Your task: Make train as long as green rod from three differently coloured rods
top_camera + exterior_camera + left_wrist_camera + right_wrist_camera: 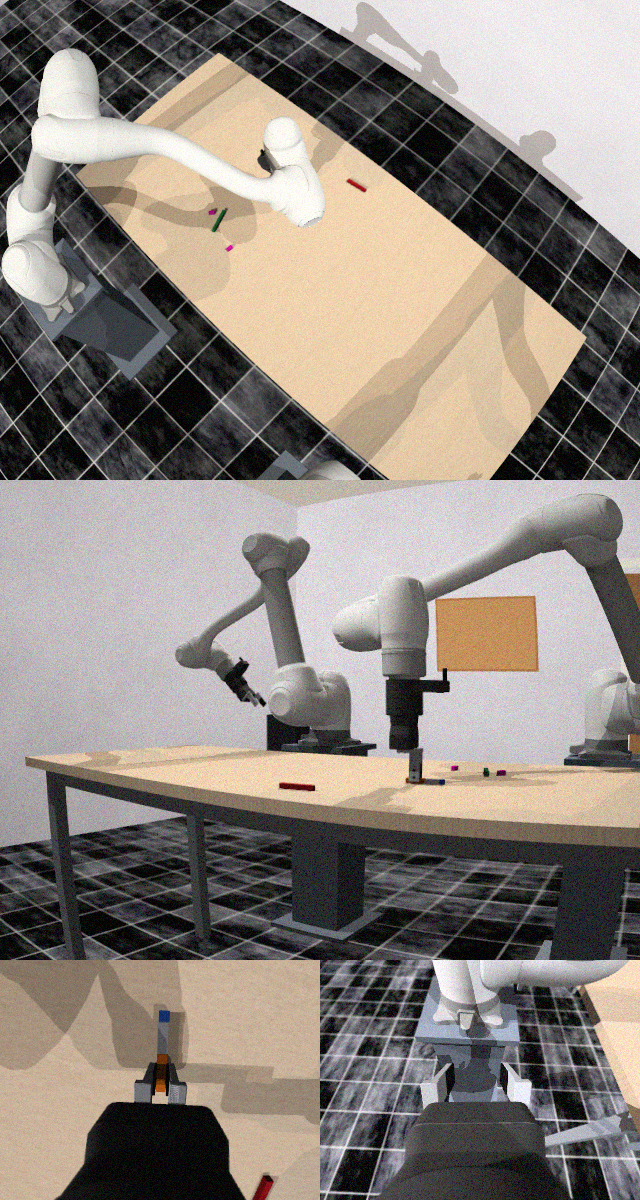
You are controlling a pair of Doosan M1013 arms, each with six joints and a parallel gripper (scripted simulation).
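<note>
The orange rod lies 2 cm below my left hand. The rest, counted from my left hand: blue rod (1 cm behind, 5 cm to the left, 2 cm below); then grey rod (1 cm behind, 4 cm to the left, 2 cm below); then green rod (21 cm behind, 8 cm to the left, 2 cm below).
</note>
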